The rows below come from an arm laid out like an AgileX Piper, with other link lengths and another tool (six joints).
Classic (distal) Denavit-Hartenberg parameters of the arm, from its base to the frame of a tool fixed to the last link. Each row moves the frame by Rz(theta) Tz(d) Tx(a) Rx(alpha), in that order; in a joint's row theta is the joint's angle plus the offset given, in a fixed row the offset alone. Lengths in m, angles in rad.
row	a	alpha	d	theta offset
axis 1	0	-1.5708	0.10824	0
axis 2	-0.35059	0	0	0.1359
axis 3	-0.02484	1.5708	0	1.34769
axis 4	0	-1.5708	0.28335	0
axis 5	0	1.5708	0	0
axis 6	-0.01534	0.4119	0.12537	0.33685
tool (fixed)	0	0	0.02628	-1.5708
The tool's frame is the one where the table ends.
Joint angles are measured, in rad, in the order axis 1, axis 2, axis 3, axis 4, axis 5, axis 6. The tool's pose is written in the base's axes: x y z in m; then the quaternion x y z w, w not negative. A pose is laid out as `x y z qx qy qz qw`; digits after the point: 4 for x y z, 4 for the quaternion.
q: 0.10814 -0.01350 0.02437 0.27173 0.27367 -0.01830
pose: 0.0819 0.0025 0.1763 -0.3622 0.7512 -0.3277 0.4440
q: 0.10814 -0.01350 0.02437 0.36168 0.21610 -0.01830
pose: 0.0827 0.0025 0.1839 -0.3288 0.7580 -0.3016 0.4758
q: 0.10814 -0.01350 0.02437 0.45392 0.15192 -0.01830
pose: 0.0834 0.0007 0.1921 -0.2903 0.7633 -0.2757 0.5070
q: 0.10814 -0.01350 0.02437 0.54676 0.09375 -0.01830
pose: 0.0836 -0.0022 0.1988 -0.2512 0.7687 -0.2484 0.5333
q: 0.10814 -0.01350 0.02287 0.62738 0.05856 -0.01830
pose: 0.0835 -0.0045 0.2029 -0.2205 0.7743 -0.2219 0.5501
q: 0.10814 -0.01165 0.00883 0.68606 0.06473 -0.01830
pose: 0.0829 -0.0035 0.2073 -0.2076 0.7792 -0.1968 0.5577
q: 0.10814 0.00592 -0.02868 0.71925 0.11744 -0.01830
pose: 0.0825 0.0019 0.2156 -0.2167 0.7843 -0.1733 0.5549
